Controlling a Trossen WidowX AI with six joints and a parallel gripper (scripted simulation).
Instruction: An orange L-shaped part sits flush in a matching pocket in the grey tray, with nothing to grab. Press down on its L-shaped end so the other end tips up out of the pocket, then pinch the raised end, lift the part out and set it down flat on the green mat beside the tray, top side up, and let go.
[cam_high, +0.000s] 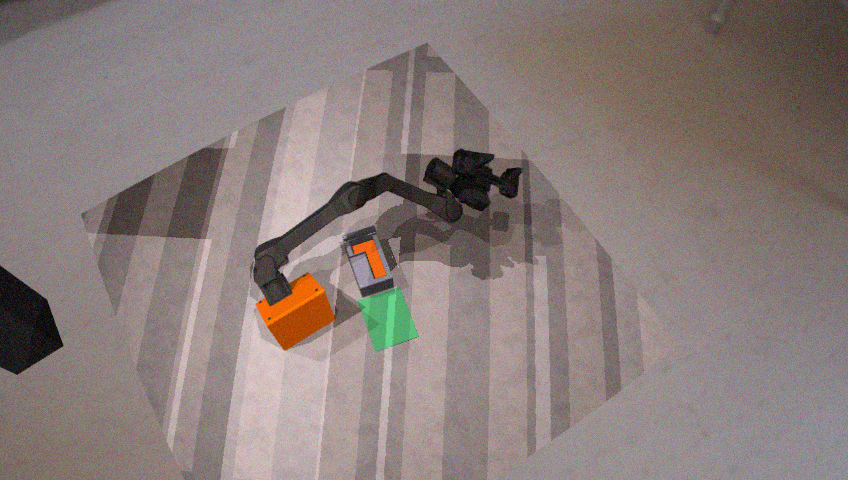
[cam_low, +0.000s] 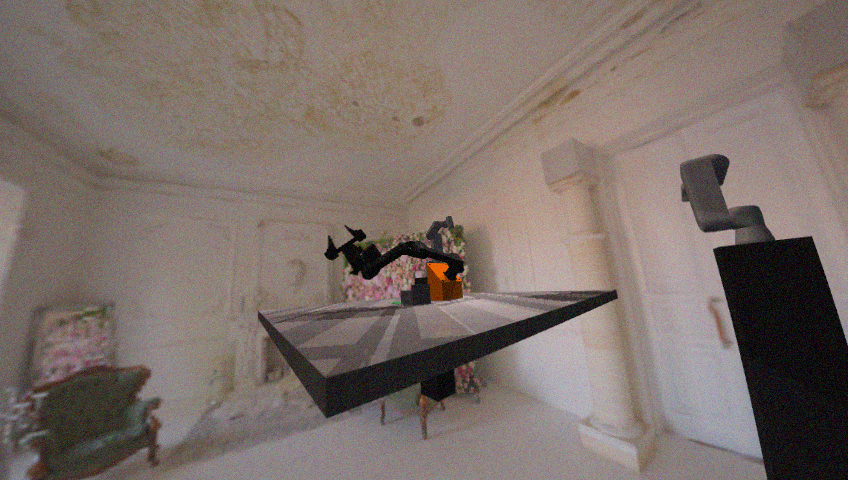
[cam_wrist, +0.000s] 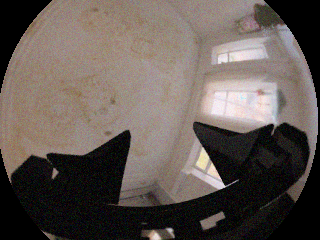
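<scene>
My gripper tip is now 340 mm past the orange L-shaped part, 110 mm to the right of it and 300 mm above it. The rest, counted from my gripper tip: green mat 380 mm behind, 50 mm to the right, 360 mm below.
</scene>
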